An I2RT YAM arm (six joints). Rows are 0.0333 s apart.
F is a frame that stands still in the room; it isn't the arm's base.
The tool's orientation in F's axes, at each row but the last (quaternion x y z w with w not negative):
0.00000, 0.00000, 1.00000, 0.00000
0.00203, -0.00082, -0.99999, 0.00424
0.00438, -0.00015, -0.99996, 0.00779
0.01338, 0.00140, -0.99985, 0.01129
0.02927, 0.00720, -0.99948, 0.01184
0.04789, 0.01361, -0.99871, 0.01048
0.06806, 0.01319, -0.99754, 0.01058
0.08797, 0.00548, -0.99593, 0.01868
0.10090, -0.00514, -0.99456, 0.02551
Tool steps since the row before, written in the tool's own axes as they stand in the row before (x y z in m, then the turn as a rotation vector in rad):
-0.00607, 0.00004, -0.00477, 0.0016, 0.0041, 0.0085
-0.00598, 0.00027, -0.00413, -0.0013, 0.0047, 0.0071
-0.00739, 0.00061, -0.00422, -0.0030, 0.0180, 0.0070
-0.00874, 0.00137, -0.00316, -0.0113, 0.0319, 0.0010
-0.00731, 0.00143, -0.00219, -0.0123, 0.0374, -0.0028
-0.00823, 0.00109, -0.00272, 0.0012, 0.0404, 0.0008
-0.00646, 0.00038, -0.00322, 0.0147, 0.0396, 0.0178
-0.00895, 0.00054, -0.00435, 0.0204, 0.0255, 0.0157
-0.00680, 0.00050, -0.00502, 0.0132, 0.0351, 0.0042
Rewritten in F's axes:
0.00607, -0.00004, -0.00477, -0.0016, -0.0041, 0.0085
0.00600, -0.00023, -0.00411, 0.0013, -0.0047, 0.0071
0.00744, -0.00050, -0.00415, 0.0032, -0.0179, 0.0070
0.00885, -0.00116, -0.00293, 0.0120, -0.0316, 0.0012
0.00746, -0.00123, -0.00178, 0.0133, -0.0371, -0.0026
0.00847, -0.00085, -0.00195, -0.0004, -0.0404, -0.0004
0.00684, -0.00017, -0.00232, -0.0161, -0.0404, 0.0146
0.00959, -0.00015, -0.00272, -0.0218, -0.0264, 0.0117
0.00769, -0.00017, -0.00355, -0.0120, -0.0357, 0.0020

